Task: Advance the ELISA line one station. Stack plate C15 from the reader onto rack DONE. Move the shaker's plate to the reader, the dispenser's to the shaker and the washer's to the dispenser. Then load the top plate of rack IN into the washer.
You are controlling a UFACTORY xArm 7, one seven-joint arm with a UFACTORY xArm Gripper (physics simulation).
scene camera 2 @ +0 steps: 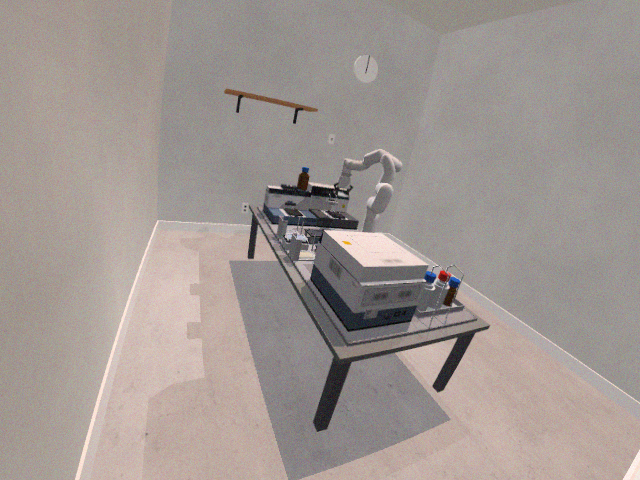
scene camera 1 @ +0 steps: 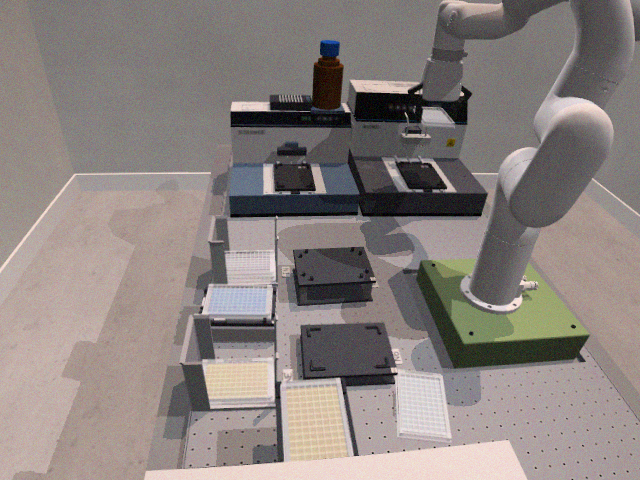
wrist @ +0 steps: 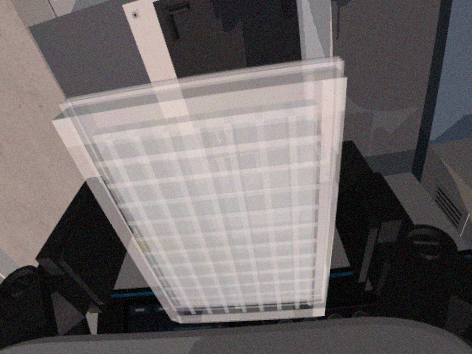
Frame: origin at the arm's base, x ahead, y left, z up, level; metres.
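Where they show: gripper, between the fingertips: [scene camera 2: 341, 195] [scene camera 1: 434, 121] [wrist: 221, 188]; arm's base, origin of its link: [scene camera 1: 490, 294].
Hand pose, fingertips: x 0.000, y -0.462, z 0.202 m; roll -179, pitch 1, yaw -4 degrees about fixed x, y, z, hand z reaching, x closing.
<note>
Things, the pixels of their top centre, and the offset from my fingertips. "spot": a spot on its surface instead.
- clear-lidded plate, centre of its top: [wrist: 227, 249] [scene camera 1: 433, 114] 0.002 m back, 0.018 m right, 0.016 m up
- right instrument's bare black nest, a spot on its surface: [wrist: 207, 35] spot: 0.013 m back, 0.032 m left, 0.163 m down
- blue instrument's nest, a spot on its surface: [scene camera 1: 293, 177] spot: 0.377 m ahead, 0.015 m right, 0.173 m down
- clear plate, centre of its top: [scene camera 1: 246, 261] 0.506 m ahead, 0.298 m left, 0.219 m down
- blue plate, centre of its top: [scene camera 1: 238, 298] [scene camera 2: 296, 236] 0.518 m ahead, 0.455 m left, 0.185 m down
- lid, centre of its top: [scene camera 1: 422, 401] 0.210 m ahead, 0.670 m left, 0.240 m down
- right instrument's head, centre of its top: [wrist: 262, 222] [scene camera 1: 415, 135] 0.001 m ahead, 0.112 m right, 0.084 m down
- brown bottle, a spot on its surface: [scene camera 1: 327, 85] spot: 0.274 m ahead, 0.159 m right, 0.046 m up
- large box instrument, centre of its top: [scene camera 2: 373, 246] 0.412 m ahead, 1.042 m left, 0.016 m up
My gripper [scene camera 1: 437, 111] [scene camera 2: 342, 191] [wrist: 221, 188] is shut on a clear-lidded plate [scene camera 1: 437, 118] [wrist: 220, 200], held roughly level high above the right instrument's bare black nest [scene camera 1: 421, 175] [wrist: 207, 35]. The fingers are at its long sides in the wrist view. In scene camera 1, the blue instrument's nest [scene camera 1: 293, 177] is also bare. A yellow plate [scene camera 1: 315, 421] lies on a front tray. The front left rack [scene camera 1: 193, 382] bears a yellow plate [scene camera 1: 238, 379]; the back left rack [scene camera 1: 218, 258] bears a clear plate [scene camera 1: 250, 264]. A blue plate [scene camera 1: 239, 299] sits between them. Plate names are unreadable.
Two black stands [scene camera 1: 333, 266] [scene camera 1: 346, 348] are mid-table. A pale plate or lid [scene camera 1: 422, 405] lies beside the front one. The right instrument's head [scene camera 1: 415, 135] juts out near the held plate. A brown bottle [scene camera 1: 327, 85] tops the blue instrument. A large box instrument [scene camera 2: 372, 250] stands at the front.
</note>
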